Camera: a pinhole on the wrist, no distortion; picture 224 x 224 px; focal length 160.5 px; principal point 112.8 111.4 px. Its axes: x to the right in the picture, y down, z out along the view. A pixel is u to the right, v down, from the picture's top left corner.
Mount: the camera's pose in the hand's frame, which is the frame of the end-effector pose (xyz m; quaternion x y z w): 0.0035 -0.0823 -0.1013 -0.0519 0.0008 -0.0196 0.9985
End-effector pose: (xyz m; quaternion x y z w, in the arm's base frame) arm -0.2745 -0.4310 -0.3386 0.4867 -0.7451 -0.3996 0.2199
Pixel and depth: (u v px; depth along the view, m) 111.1 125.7 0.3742
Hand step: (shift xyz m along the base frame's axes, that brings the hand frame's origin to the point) -0.1870 0.0979 -0.1646
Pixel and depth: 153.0 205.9 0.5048
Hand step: -0.4698 0.0659 -0.0141
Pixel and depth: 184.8 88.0 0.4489
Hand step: -0.2801 -0.0718 -0.3061
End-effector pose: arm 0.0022 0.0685 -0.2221 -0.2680 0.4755 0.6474 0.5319
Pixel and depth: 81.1 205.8 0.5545
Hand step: -0.1938 0.3410 0.3464
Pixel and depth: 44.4 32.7 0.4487
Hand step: 0.3480 0.2424 0.2329
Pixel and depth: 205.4 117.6 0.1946
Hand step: 0.0364 0.1320 -0.0821
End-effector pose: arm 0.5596 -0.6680 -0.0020 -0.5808 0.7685 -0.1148 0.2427
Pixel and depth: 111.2 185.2 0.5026
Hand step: 0.0207 0.0903 -0.4144
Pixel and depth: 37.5 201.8 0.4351
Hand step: 0.0148 0.2759 -0.3147
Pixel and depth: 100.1 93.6 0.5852
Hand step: 0.3264 0.0671 -0.3682
